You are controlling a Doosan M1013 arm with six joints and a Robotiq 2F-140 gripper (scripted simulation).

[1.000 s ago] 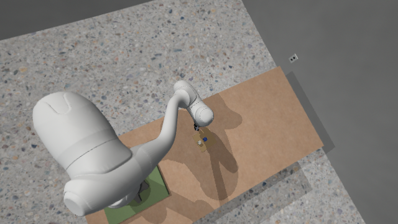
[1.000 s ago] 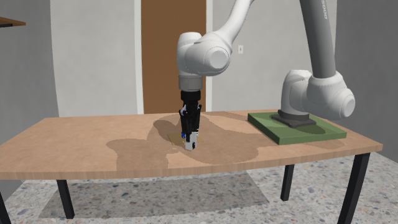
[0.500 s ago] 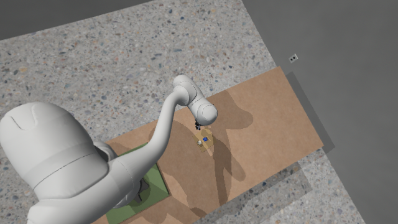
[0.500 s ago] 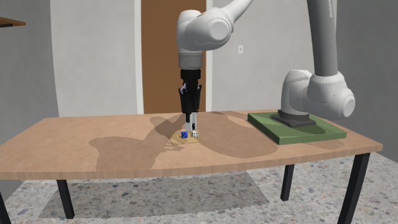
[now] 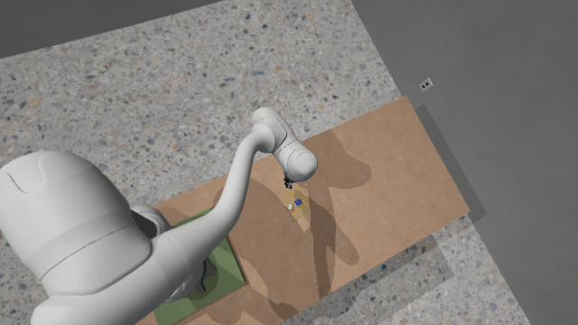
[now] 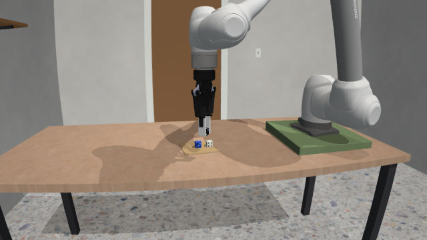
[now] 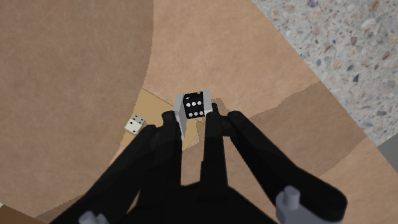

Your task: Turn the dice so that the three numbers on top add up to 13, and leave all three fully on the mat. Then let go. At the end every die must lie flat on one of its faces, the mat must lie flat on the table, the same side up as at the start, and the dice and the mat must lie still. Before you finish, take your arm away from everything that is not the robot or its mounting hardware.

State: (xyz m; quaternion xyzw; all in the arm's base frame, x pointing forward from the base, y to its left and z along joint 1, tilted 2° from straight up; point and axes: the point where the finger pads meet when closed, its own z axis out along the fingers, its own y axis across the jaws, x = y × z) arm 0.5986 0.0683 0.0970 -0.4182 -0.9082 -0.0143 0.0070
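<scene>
Right now the blue die is 13 cm to the right of my hand, 12 cm below it and 1 cm behind it. From my hand the other things lie so: white die 13 cm to the right, 12 cm below, 6 cm behind; tan mat 13 cm to the right, 13 cm below, 1 cm behind; black die 2 cm below.
</scene>
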